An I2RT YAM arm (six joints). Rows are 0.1 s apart.
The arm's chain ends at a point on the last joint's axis. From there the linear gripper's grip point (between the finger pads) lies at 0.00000 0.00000 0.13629 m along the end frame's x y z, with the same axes.
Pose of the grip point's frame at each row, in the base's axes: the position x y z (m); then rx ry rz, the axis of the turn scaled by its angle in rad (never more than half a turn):
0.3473 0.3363 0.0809 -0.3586 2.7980 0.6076
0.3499 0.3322 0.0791 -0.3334 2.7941 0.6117
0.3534 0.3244 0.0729 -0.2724 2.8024 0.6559
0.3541 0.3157 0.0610 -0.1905 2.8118 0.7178
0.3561 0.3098 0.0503 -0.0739 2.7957 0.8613
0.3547 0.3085 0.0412 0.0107 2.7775 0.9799
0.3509 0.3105 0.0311 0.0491 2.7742 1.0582
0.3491 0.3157 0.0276 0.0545 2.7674 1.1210
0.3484 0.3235 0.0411 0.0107 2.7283 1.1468
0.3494 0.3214 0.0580 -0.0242 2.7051 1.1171
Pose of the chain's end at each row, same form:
0.3209 0.2773 0.2009 -0.3586 2.7980 0.6076
0.3222 0.2729 0.1987 -0.3334 2.7941 0.6117
0.3264 0.2622 0.1911 -0.2724 2.8024 0.6559
0.3280 0.2495 0.1772 -0.1905 2.8118 0.7178
0.3303 0.2333 0.1601 -0.0739 2.7957 0.8613
0.3293 0.2239 0.1450 0.0107 2.7775 0.9799
0.3275 0.2208 0.1310 0.0491 2.7742 1.0582
0.3277 0.2218 0.1241 0.0545 2.7674 1.1210
0.3253 0.2270 0.1345 0.0107 2.7283 1.1468
0.3234 0.2261 0.1519 -0.0242 2.7051 1.1171

